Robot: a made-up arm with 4 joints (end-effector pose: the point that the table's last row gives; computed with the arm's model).
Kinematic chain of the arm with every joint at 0, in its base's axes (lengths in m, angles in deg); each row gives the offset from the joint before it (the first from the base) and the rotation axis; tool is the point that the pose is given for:
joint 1: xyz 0 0 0.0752 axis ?
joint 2: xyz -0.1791 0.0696 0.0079 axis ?
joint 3: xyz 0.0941 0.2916 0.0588 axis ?
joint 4: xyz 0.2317 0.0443 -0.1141 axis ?
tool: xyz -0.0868 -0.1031 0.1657
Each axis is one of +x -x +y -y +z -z.
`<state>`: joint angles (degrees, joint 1 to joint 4).
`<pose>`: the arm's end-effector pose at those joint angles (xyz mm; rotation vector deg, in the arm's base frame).
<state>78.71 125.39 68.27 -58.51</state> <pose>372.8 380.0 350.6 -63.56 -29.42 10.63</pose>
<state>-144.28 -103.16 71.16 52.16</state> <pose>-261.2 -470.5 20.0 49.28 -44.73 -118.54</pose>
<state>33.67 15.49 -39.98 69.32</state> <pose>295.1 275.5 261.9 -57.77 29.48 -73.35</pose>
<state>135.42 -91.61 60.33 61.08</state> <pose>436.9 -350.3 35.3 40.12 15.92 -50.42</pose>
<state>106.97 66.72 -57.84 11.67</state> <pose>285.4 160.3 272.9 -40.74 -70.56 -149.28</pose>
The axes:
joint 1: -z
joint 2: -y
joint 3: +z
joint 4: -x

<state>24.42 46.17 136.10 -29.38</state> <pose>89.2 566.9 165.8 -32.28 17.13 100.13</pose>
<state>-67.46 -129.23 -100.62 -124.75</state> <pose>-354.4 -267.3 204.4 -6.06 -7.47 -16.10</pose>
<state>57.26 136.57 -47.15 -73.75</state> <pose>41.3 226.7 221.5 11.12 -144.31 50.66</pose>
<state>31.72 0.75 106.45 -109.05</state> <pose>234.0 469.6 -122.0 90.53 69.32 49.80</pose>
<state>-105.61 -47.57 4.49 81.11</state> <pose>-549.9 -127.7 -33.2 -92.70 -47.03 118.22</pose>
